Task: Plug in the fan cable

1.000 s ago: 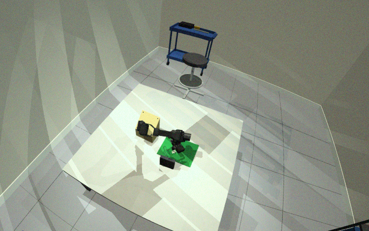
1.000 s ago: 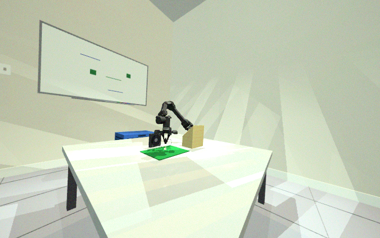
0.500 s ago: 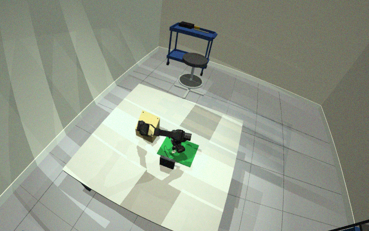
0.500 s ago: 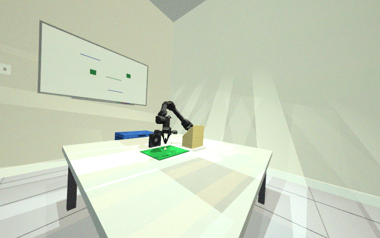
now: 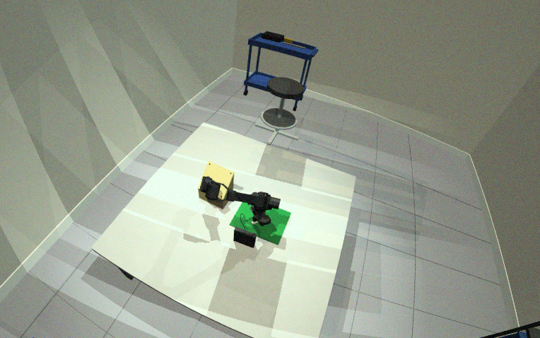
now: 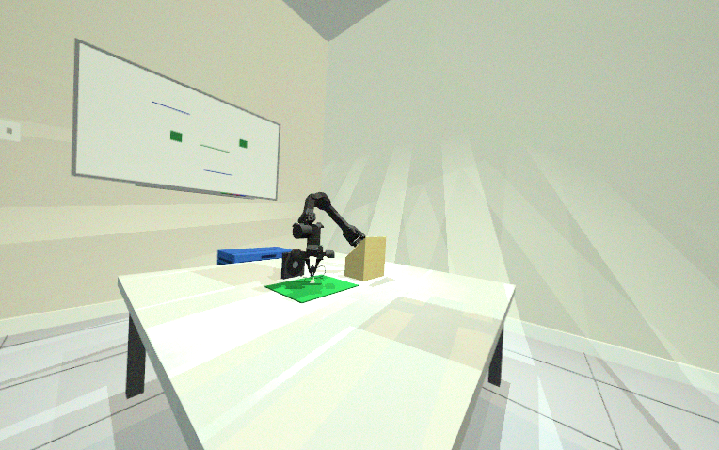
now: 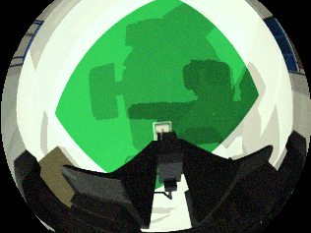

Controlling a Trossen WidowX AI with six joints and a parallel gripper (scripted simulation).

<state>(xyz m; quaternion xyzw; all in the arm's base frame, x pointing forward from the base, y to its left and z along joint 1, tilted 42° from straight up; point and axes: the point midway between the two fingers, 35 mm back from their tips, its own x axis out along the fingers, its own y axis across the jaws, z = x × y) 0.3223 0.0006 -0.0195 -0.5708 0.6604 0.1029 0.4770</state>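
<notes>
Right now my gripper tip is 10 mm to the left of the dark plug and 10 mm below it. From my gripper tip the other things lie so: green board 60 mm below, 40 mm to the left, 10 mm ahead; black fan 140 mm to the right, 10 mm ahead, 10 mm above.
</notes>
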